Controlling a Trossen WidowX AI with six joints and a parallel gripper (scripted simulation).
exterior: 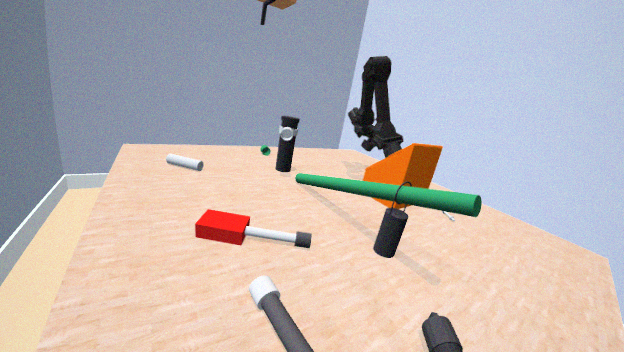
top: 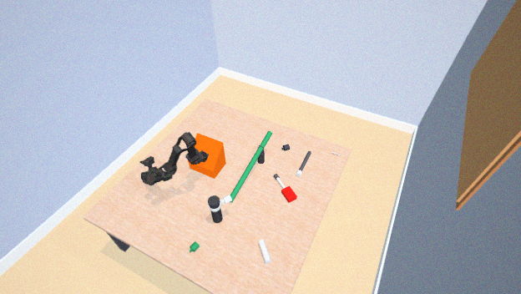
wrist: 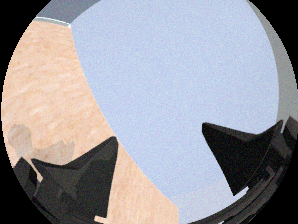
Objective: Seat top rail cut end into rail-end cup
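My gripper tip is 58 cm short of the white rail-end cup, 11 cm to the right of it and 2 cm above it. From my gripper tip the other things lie so: small green piece 56 cm ahead, 17 cm to the right, 16 cm below; small dark post 58 cm to the left, 51 cm ahead, 7 cm below; red-headed tool 75 cm ahead, 48 cm to the left, 16 cm below.
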